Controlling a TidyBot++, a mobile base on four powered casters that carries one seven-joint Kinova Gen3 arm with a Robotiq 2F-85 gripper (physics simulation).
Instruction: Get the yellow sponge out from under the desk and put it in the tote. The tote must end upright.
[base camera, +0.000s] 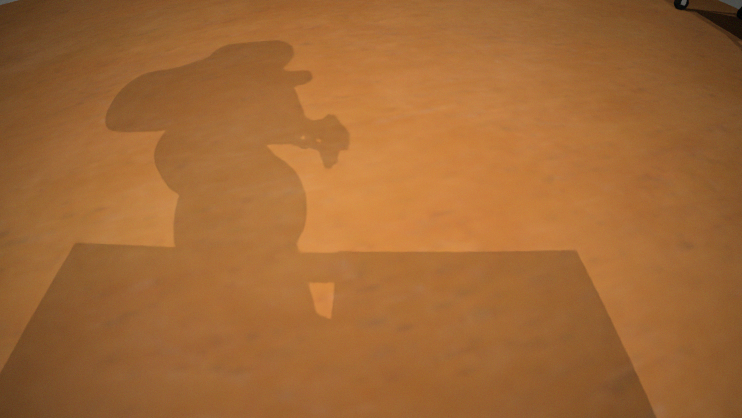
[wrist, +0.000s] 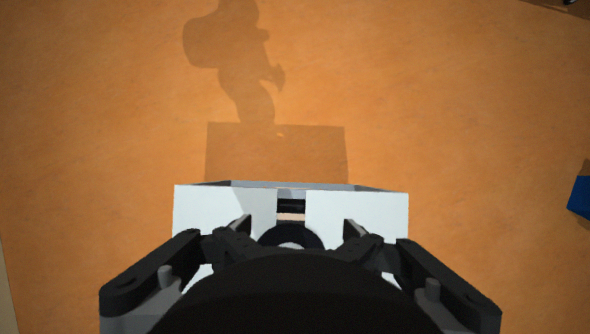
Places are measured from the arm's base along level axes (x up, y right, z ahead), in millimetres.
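Pixels of known places: gripper, between the fingertips: (wrist: 297, 227).
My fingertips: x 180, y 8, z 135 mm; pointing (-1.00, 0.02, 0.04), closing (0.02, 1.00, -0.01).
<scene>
Behind a point stands the place of what it marks.
The yellow sponge and the desk do not show clearly in either view. A blue box-like thing (wrist: 580, 196) @[y 1352, x -366, z 122 mm], which may be the tote, is cut off by the right edge of the wrist view; its inside cannot be seen. My gripper (wrist: 297, 227) @[y 8, x 180, z 135 mm] is open and empty, its two black fingers spread above the white top of my own base. It is well apart from the blue thing.
My white base (wrist: 357, 207) @[y 140, x -14, z 118 mm] lies below the gripper. A small black wheel (base camera: 681, 4) @[y 1095, x -375, z 1539 mm] (wrist: 570, 1) @[y 1390, x -374, z 1114 mm] shows at the upper right in both views, with dark shadow beside it. My shadow falls on the orange-brown floor (base camera: 493, 155) @[y 153, x -397, z 579 mm] (wrist: 425, 100) @[y 600, x -397, z 544 mm]. A pale strip edges the wrist view's lower left.
</scene>
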